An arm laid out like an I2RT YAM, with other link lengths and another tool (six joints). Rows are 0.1 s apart.
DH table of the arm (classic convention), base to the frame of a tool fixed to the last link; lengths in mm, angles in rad. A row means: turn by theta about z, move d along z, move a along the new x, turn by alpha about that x. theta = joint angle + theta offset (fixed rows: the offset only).
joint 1: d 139.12; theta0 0; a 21.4; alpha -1.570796
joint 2: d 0; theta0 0; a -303.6; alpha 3.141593
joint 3: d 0; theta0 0.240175; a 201.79; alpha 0
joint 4: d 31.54; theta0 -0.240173; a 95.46; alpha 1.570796
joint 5: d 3.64; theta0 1.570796; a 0; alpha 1.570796
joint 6: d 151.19; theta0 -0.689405; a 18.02; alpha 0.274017
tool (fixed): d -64.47; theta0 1.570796; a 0; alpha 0
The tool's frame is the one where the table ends.
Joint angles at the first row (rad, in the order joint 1, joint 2, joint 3, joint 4, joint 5, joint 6):
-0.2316 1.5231 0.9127 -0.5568 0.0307 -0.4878
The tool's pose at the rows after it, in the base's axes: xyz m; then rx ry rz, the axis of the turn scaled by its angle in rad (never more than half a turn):
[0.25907, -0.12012, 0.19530, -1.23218, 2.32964, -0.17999]
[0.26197, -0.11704, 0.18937, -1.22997, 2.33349, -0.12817]
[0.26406, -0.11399, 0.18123, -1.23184, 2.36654, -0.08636]
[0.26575, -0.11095, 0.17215, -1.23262, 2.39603, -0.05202]
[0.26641, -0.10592, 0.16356, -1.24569, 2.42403, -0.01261]
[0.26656, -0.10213, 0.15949, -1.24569, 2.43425, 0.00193]
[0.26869, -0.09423, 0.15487, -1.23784, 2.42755, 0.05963]
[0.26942, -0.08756, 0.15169, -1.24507, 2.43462, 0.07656]
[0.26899, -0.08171, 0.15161, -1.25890, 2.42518, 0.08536]
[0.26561, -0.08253, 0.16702, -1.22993, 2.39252, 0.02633]
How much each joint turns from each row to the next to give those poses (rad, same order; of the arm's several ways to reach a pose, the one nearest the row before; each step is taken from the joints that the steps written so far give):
0.0000 0.0522 0.0276 -0.0169 0.0000 0.0153
0.0046 0.0246 0.0062 -0.0061 -0.0275 0.0077
0.0122 0.0352 0.0091 -0.0169 -0.0017 0.0168
0.0123 0.0338 0.0001 -0.0031 0.0000 0.0169
0.0183 0.0307 0.0000 -0.0107 0.0000 0.0138
0.0139 0.0107 -0.0062 0.0030 0.0000 0.0154
0.0183 0.0153 0.0016 -0.0030 -0.0353 0.0199
0.0246 0.0093 -0.0031 -0.0016 0.0001 0.0199
0.0199 -0.0061 -0.0076 0.0016 -0.0031 0.0077
0.0001 -0.0642 -0.0046 -0.0016 0.0122 0.0154

